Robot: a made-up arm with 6 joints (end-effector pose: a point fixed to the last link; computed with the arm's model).
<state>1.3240 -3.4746 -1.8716 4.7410 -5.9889 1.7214</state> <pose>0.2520 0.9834 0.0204 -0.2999 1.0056 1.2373</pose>
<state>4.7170 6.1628 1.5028 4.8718 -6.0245 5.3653</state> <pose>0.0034 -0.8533 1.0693 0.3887 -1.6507 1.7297</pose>
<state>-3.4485 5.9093 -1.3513 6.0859 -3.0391 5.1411</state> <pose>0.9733 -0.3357 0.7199 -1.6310 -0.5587 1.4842</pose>
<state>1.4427 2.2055 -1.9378 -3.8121 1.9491 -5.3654</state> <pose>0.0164 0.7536 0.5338 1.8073 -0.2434 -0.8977</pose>
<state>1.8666 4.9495 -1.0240 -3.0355 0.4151 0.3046</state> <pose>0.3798 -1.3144 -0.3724 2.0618 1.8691 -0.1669</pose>
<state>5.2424 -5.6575 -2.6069 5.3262 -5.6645 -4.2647</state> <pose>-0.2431 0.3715 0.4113 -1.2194 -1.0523 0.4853</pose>
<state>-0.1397 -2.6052 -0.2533 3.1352 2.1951 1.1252</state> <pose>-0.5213 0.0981 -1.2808 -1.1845 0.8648 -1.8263</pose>
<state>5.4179 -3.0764 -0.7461 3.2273 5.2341 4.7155</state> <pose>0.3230 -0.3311 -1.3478 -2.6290 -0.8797 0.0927</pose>
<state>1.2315 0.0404 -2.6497 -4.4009 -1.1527 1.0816</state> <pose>-0.0936 -0.4467 0.1329 1.1349 1.3759 -0.1796</pose>
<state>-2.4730 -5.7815 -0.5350 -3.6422 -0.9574 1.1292</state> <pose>-0.3196 -0.2345 1.7301 -0.4731 -0.8733 1.2049</pose>
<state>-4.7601 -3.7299 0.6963 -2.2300 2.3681 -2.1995</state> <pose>0.0471 0.3660 -1.2575 0.0634 0.9230 1.4201</pose>
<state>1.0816 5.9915 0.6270 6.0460 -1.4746 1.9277</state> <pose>-0.0481 0.0091 1.7241 -0.8862 -1.3092 2.4127</pose>
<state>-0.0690 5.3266 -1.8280 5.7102 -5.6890 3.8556</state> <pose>-0.9784 0.0622 -0.2856 2.5426 -0.1875 -1.1529</pose>
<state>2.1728 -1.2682 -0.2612 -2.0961 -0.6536 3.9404</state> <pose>0.8721 -1.4018 0.4460 0.3123 1.6118 -2.2861</pose>
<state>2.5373 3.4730 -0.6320 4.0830 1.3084 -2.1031</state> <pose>-0.0319 0.0849 -1.3805 -0.3907 2.1683 2.0220</pose>
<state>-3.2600 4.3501 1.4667 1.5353 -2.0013 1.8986</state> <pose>1.0684 -0.0626 0.6277 -1.8626 0.7680 0.5774</pose>
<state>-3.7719 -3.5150 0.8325 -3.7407 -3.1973 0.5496</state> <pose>0.0369 -0.0604 -1.2264 -0.3771 -0.3460 0.5144</pose>
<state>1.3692 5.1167 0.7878 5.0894 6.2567 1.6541</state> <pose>-0.2340 -1.0133 1.3417 0.1712 -0.4142 1.7988</pose>
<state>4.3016 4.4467 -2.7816 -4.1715 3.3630 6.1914</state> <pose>-0.0143 -0.0472 -0.1226 -0.3953 1.8624 1.6947</pose>
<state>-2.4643 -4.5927 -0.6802 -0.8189 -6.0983 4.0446</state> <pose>-1.2069 -0.9847 0.5675 0.2162 -1.1417 0.6068</pose>
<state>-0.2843 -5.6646 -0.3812 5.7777 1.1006 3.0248</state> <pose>0.6843 -0.2186 1.6270 1.5100 -0.3956 1.7902</pose>
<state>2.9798 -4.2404 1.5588 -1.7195 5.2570 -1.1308</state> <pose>-0.2583 -0.0653 -0.9965 0.7824 2.0859 -1.2061</pose>
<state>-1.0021 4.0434 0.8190 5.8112 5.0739 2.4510</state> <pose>-0.7443 1.2857 -0.2503 -2.4307 0.3166 -0.0289</pose>
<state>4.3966 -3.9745 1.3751 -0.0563 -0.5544 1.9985</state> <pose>-0.0069 -0.1077 -1.1817 2.9433 -1.0668 0.0469</pose>
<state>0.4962 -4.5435 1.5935 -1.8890 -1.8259 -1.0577</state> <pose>0.4241 0.3583 -0.7884 -1.3653 -0.0387 1.2522</pose>
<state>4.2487 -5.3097 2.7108 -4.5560 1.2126 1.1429</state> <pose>0.0292 -0.1959 -0.2033 -1.0453 1.8848 -1.1460</pose>
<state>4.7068 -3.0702 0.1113 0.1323 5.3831 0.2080</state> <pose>0.0148 0.1470 -1.5087 2.0771 1.4768 -0.6747</pose>
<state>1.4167 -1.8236 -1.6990 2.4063 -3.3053 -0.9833</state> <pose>-0.0990 -0.4121 -0.7396 0.3017 0.1411 -1.9787</pose>
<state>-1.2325 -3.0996 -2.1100 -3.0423 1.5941 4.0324</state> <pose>0.2396 -0.6377 -0.0900 -0.4082 -0.3401 -0.3101</pose>
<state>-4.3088 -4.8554 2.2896 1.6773 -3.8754 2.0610</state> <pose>-0.2030 0.2498 -0.4070 -1.2421 -0.0904 2.3376</pose>
